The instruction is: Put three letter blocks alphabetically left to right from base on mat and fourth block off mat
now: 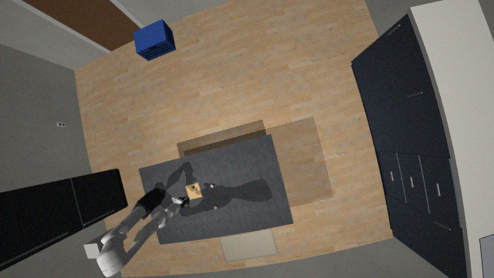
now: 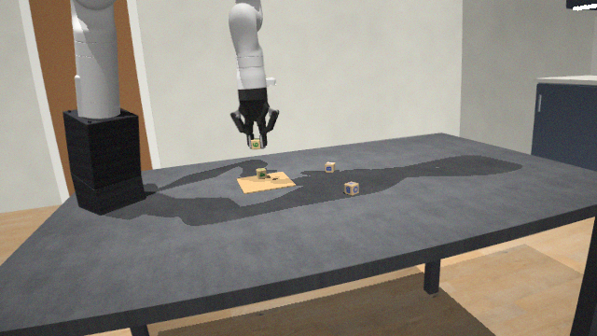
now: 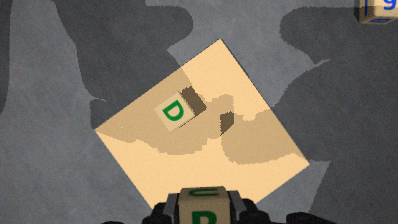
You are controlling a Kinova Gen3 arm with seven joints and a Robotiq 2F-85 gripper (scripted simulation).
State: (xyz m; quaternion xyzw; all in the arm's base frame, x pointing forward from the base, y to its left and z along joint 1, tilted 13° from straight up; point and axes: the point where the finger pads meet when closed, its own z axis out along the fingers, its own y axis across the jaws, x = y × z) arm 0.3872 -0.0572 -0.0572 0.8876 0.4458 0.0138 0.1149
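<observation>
Now: hand 120 mm above the mat, 20 mm to the right of it and 10 mm short of it. Round my hand: green-marked block (110 mm below, 60 mm to the left, 20 mm ahead).
</observation>
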